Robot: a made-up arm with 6 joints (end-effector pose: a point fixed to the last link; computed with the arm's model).
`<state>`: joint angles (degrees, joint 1 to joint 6).
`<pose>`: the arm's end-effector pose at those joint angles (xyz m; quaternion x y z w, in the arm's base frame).
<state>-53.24 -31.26 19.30 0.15 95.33 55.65</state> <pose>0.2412 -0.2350 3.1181 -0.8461 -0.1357 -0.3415 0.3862</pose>
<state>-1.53 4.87 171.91 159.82 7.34 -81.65</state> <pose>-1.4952 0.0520 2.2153 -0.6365 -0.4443 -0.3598 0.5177</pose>
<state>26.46 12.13 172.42 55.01 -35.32 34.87</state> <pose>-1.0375 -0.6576 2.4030 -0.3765 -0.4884 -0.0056 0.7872</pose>
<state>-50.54 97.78 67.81 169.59 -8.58 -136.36</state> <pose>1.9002 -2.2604 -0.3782 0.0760 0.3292 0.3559 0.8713</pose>
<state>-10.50 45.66 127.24 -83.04 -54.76 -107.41</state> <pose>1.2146 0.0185 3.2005 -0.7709 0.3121 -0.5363 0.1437</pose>
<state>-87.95 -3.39 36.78 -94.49 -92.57 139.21</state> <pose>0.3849 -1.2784 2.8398 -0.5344 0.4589 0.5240 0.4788</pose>
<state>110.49 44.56 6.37 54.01 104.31 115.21</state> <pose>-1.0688 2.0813 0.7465 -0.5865 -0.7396 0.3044 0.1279</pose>
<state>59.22 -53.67 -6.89 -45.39 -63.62 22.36</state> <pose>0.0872 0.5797 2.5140 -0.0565 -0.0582 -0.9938 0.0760</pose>
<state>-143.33 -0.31 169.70 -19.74 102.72 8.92</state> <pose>1.0841 0.8496 1.6346 0.7010 -0.1308 -0.3514 0.6066</pose>
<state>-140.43 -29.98 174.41 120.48 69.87 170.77</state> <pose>1.6723 0.9417 1.0294 -0.5544 0.6320 0.2078 0.4999</pose>
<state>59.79 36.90 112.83 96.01 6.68 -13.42</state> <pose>0.6162 1.1517 3.3774 -0.6569 -0.3281 0.4551 0.5038</pose>
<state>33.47 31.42 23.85 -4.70 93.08 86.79</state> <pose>2.0299 1.3117 1.8156 -0.6503 -0.1853 0.2538 0.6916</pose>
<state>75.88 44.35 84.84 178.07 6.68 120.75</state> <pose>0.5571 2.3204 2.6923 -0.4520 0.3073 -0.8361 0.0472</pose>
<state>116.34 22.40 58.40 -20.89 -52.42 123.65</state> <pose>-1.0060 1.8641 2.5989 0.7654 0.2255 -0.5172 0.3095</pose>
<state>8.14 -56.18 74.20 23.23 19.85 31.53</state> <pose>-2.0153 -0.2051 2.6397 -0.7025 -0.5372 -0.1134 0.4528</pose>
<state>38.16 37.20 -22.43 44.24 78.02 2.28</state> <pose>1.3811 1.4301 0.2560 -0.2064 -0.0720 0.9721 0.0854</pose>
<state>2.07 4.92 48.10 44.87 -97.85 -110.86</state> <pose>1.5715 -0.1100 2.7294 0.3962 -0.4591 0.0264 0.7947</pose>
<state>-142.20 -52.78 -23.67 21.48 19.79 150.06</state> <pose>-0.6186 -0.5776 2.4620 -0.3200 -0.8588 0.3790 0.1282</pose>
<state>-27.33 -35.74 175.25 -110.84 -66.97 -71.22</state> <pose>-1.4467 1.0351 0.5245 -0.3157 0.2796 0.9059 0.0387</pose>
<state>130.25 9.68 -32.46 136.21 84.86 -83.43</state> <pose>-1.0813 0.9316 0.5566 0.2284 -0.3968 -0.2577 0.8509</pose>
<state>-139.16 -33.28 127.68 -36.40 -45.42 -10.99</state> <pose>1.6952 1.1880 2.2529 -0.6916 0.3410 0.1326 0.6227</pose>
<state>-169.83 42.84 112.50 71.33 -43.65 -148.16</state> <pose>-1.5424 -0.1549 3.1830 -0.8298 -0.1837 -0.3047 0.4300</pose>
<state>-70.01 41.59 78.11 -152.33 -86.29 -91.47</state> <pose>0.8319 -1.8649 2.7292 -0.7537 0.3543 -0.4836 0.2694</pose>
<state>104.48 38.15 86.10 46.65 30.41 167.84</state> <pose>-0.6216 1.8329 3.0429 -0.7431 -0.0958 -0.2377 0.6181</pose>
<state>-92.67 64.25 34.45 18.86 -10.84 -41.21</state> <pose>-0.0448 -2.8377 0.2300 0.3260 -0.1819 -0.1168 0.9203</pose>
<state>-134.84 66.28 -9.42 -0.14 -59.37 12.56</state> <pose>-0.9514 -1.0769 -0.5936 0.8646 -0.3128 -0.0516 0.3897</pose>
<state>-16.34 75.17 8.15 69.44 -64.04 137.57</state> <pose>1.8065 -0.7624 -0.6259 0.1081 -0.5730 -0.3182 0.7475</pose>
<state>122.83 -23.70 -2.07 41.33 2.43 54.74</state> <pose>-0.8233 1.2319 2.4592 0.6587 0.3464 -0.6662 0.0483</pose>
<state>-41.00 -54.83 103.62 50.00 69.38 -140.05</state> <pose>-1.5428 1.7390 1.6716 0.6969 -0.1750 -0.6818 0.1375</pose>
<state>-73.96 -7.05 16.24 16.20 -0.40 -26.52</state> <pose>0.5903 -1.6944 2.5908 -0.1836 -0.1151 0.1529 0.9642</pose>
